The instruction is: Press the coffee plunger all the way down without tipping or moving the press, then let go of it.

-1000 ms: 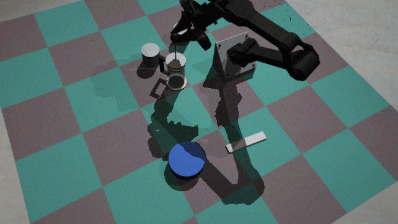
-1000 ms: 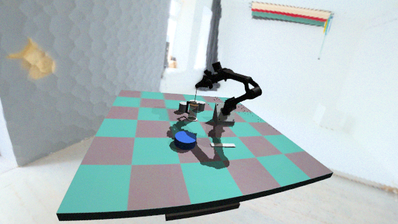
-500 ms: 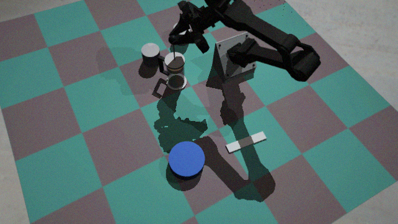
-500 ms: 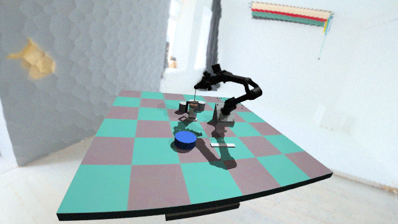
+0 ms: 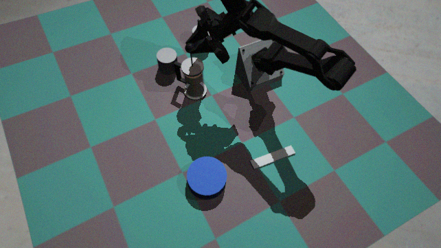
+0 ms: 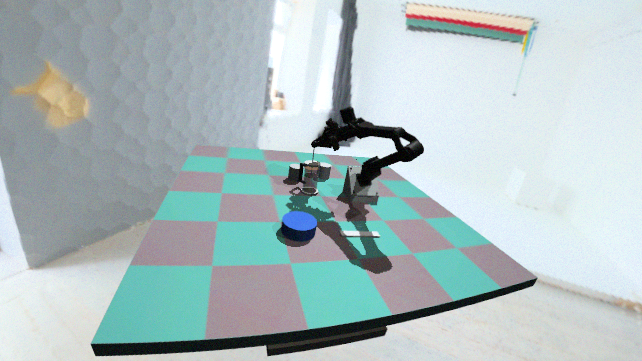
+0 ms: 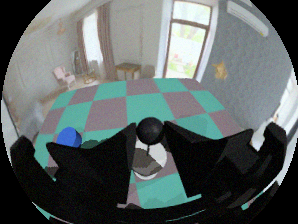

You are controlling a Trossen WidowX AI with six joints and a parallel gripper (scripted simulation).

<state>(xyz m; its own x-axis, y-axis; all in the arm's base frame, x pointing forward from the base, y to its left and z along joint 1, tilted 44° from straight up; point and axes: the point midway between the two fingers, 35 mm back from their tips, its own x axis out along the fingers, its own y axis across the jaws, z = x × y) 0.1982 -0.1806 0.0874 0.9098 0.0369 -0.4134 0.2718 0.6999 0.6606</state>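
Right now the glass coffee press is 10 mm to the right of my gripper tip and 120 mm below it.
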